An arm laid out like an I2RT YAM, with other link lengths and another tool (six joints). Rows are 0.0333 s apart.
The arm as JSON. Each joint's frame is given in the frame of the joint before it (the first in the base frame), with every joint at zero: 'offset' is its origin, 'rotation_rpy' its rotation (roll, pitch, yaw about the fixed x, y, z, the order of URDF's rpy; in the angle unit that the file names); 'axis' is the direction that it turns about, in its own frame. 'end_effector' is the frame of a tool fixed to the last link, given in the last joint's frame.
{
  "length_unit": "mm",
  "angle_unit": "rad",
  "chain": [
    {
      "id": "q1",
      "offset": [
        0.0,
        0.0,
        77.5
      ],
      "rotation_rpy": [
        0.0,
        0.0,
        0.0
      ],
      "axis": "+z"
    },
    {
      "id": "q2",
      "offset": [
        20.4,
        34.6,
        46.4
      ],
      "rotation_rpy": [
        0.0,
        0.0,
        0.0
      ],
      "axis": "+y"
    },
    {
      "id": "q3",
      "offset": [
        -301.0,
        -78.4,
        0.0
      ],
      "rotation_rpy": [
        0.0,
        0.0,
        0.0
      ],
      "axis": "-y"
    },
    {
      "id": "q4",
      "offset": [
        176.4,
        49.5,
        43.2
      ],
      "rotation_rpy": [
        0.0,
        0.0,
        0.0
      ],
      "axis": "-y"
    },
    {
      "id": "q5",
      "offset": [
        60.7,
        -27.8,
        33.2
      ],
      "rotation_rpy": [
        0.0,
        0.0,
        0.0
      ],
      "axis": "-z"
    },
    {
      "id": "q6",
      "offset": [
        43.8,
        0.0,
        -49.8
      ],
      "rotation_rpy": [
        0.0,
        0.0,
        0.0
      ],
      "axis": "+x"
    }
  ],
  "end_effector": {
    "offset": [
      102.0,
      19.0,
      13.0
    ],
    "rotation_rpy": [
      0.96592,
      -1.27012,
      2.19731
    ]
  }
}
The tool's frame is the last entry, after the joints.
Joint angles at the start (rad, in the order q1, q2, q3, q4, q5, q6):
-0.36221, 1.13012, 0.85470, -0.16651, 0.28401, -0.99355
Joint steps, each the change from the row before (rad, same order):
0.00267, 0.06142, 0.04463, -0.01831, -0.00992, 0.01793
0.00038, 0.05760, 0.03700, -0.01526, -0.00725, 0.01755
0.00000, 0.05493, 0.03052, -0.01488, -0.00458, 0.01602
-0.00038, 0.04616, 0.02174, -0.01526, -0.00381, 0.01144
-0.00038, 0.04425, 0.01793, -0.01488, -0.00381, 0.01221
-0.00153, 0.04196, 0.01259, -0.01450, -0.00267, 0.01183
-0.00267, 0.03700, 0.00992, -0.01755, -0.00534, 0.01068
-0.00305, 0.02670, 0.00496, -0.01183, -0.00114, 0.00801
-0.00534, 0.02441, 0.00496, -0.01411, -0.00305, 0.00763
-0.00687, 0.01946, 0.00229, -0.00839, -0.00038, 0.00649
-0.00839, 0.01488, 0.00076, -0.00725, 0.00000, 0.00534
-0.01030, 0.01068, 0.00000, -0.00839, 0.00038, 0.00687
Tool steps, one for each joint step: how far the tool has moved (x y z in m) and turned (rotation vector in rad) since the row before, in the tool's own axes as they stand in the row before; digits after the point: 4 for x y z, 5 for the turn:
0.0047, 0.0022, 0.0125, 0.03383, 0.00046, 0.01320
0.0030, 0.0006, 0.0123, 0.03309, -0.00498, 0.01375
0.0017, -0.0013, 0.0121, 0.03541, -0.00962, 0.01208
0.0005, -0.0031, 0.0103, 0.03605, -0.01131, 0.00780
0.0000, -0.0041, 0.0101, 0.03720, -0.01233, 0.00855
-0.0012, -0.0053, 0.0097, 0.03880, -0.01577, 0.00861
-0.0017, -0.0059, 0.0084, 0.04031, -0.01494, 0.00846
-0.0022, -0.0045, 0.0062, 0.02878, -0.01488, 0.00693
-0.0027, -0.0043, 0.0055, 0.02894, -0.01498, 0.00829
-0.0032, -0.0030, 0.0046, 0.02031, -0.01522, 0.00881
-0.0037, -0.0023, 0.0035, 0.01614, -0.01486, 0.00914
-0.0043, -0.0019, 0.0024, 0.01312, -0.01550, 0.01224

